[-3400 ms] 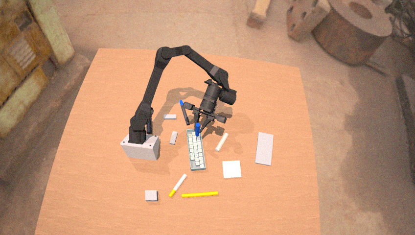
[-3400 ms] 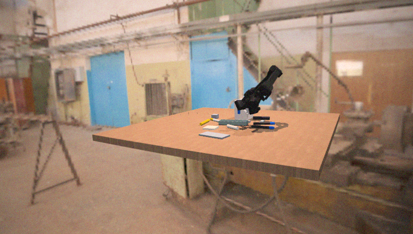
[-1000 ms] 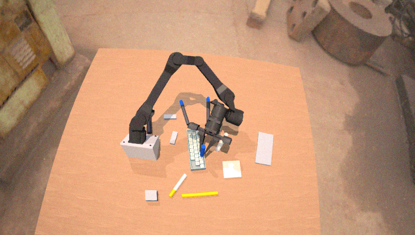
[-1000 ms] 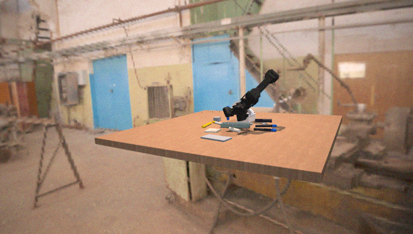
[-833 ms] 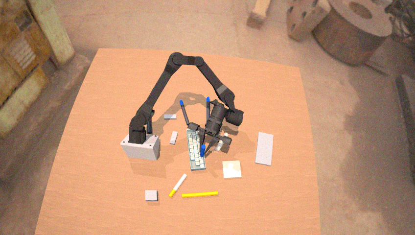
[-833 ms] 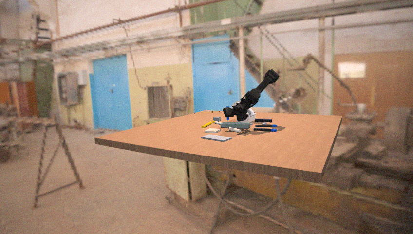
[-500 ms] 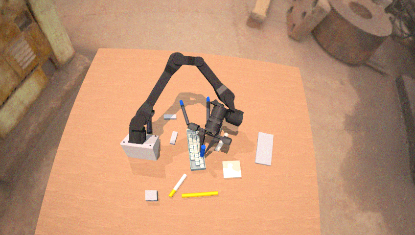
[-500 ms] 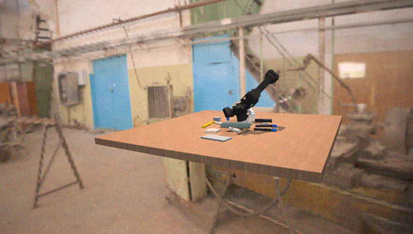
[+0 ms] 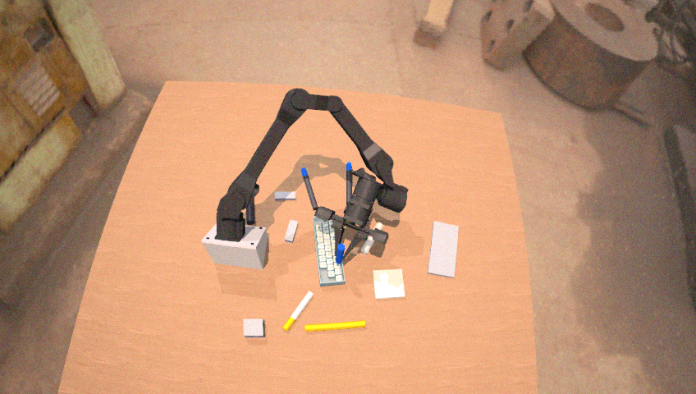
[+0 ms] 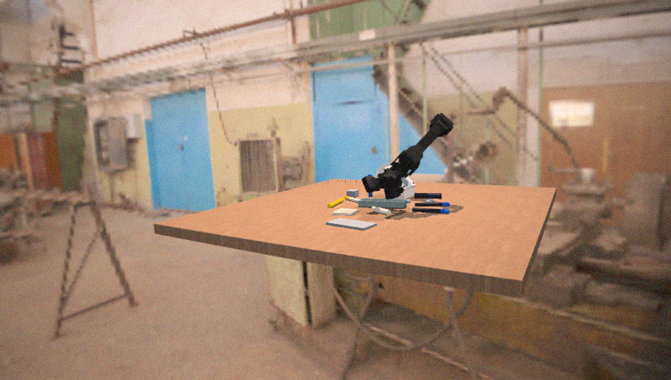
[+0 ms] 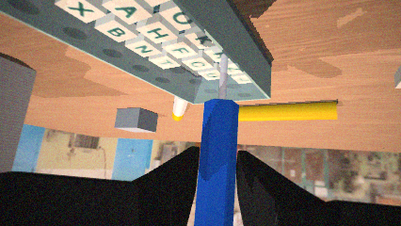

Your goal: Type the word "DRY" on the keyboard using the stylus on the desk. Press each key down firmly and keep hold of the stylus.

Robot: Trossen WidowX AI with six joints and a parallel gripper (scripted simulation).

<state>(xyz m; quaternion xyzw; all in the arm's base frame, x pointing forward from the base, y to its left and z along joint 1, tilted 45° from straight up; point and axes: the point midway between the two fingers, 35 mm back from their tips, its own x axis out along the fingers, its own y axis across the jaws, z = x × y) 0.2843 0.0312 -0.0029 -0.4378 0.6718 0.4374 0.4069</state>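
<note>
My gripper tip is now 90 mm short of the white cylinder, 90 mm to the right of it and 60 mm above it. From my gripper tip the other things lie so: blue stylus: 10 mm below; stylus tip: 50 mm below; white pad: 140 mm ahead, 40 mm to the right, 70 mm below.
</note>
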